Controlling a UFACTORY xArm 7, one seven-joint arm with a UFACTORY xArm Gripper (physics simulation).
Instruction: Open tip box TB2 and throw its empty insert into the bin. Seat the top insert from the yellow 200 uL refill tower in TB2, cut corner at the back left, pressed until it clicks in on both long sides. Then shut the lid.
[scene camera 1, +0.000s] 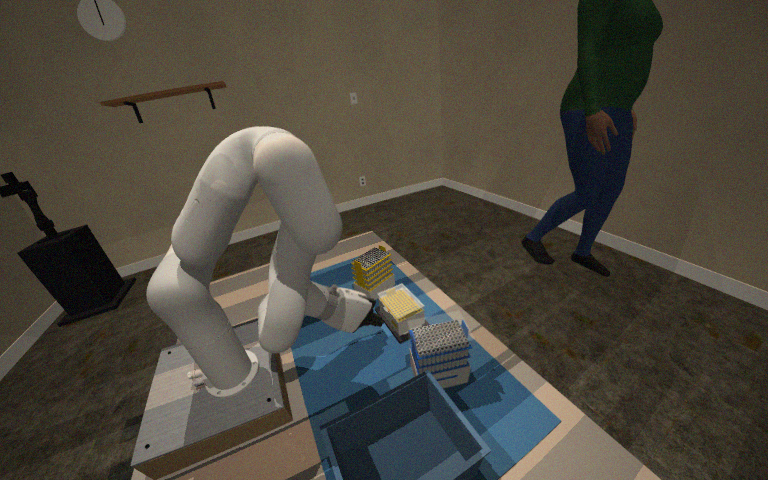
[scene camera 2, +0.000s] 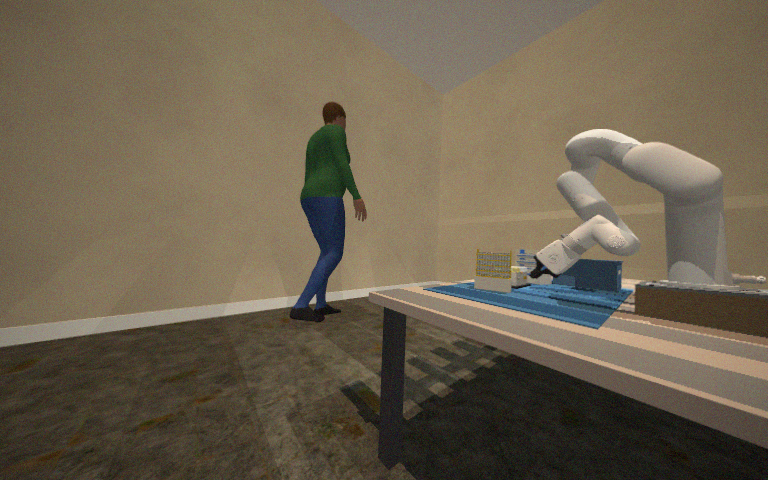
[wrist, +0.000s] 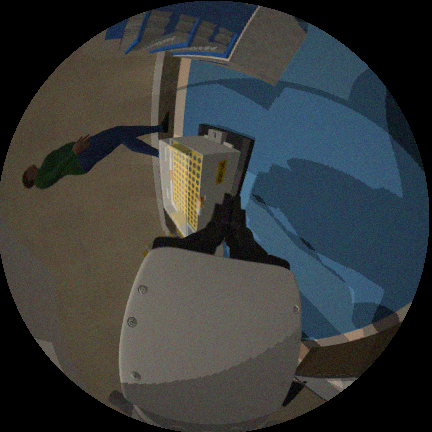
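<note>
A pale tip box (scene camera 1: 403, 326) (wrist: 217, 150), with a yellow label on its near side, sits on a dark base. A yellow perforated insert (scene camera 1: 400, 303) (wrist: 186, 185) shows at its top. Clear lid-like walls show around the insert; whether the lid is open or shut is unclear. My gripper (scene camera 1: 380, 320) (scene camera 2: 534, 275) (wrist: 228, 204) is shut and empty, its tips close to the box's near side; contact cannot be told. The yellow refill tower (scene camera 1: 372, 270) (scene camera 2: 493, 264) stands beyond the box, topped by a grey perforated surface. The bin (scene camera 1: 379, 413) (scene camera 2: 600, 275) stands at the other end.
A blue-and-white refill tower (scene camera 1: 441, 353) (wrist: 190, 37) stands between the box and the bin. All stand on a blue mat (scene camera 1: 523, 421) (scene camera 2: 572, 308) (wrist: 325, 115). A person in a green top (scene camera 1: 614, 62) (scene camera 2: 326, 164) (wrist: 60, 162) is on the floor beyond the table.
</note>
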